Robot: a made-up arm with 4 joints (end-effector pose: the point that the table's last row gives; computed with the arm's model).
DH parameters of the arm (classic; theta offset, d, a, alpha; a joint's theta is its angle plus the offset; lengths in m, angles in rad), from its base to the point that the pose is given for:
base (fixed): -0.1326 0 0.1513 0
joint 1: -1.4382 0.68 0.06 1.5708
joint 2: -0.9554 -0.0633 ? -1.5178
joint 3: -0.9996 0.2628 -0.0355 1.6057
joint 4: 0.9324 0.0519 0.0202 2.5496
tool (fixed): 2.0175 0.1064 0 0
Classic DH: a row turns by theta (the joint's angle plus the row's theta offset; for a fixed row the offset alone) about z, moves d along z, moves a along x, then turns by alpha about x.
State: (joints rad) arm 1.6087 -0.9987 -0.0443 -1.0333
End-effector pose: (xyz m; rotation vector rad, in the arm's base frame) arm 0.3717 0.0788 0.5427 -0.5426 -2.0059 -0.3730
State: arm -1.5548 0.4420 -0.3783 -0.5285
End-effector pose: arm -0.0868 -0.0766 0.8291 -3.0165 0.0733 0.8518
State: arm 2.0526 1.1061 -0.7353 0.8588
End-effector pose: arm 0.2183 0.0429 0.9830 -0.6019 1.3208 -1.1952
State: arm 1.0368 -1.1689 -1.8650 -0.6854
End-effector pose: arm 0.3381 -0.1129 0.5234 -0.5448 -1.4085 1.3846
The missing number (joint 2, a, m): 0.043
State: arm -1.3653 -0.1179 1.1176 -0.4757
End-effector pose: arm -0.1030 -0.1650 0.7441 1.6709 0.9195 0.0414
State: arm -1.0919 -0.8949 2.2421 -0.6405
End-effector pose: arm -0.0536 -0.1991 0.6142 0.4538 0.3253 0.7264
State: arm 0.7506 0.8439 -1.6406 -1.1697
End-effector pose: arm 0.2898 -0.1213 0.8693 2.1471 0.7954 -0.6076
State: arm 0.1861 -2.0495 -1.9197 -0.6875
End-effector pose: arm 0.1716 -0.0527 0.4656 -0.1483 -0.9894 0.3275
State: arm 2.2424 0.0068 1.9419 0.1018
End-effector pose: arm 0.3133 0.2280 0.8044 -1.7547 0.6087 2.2530
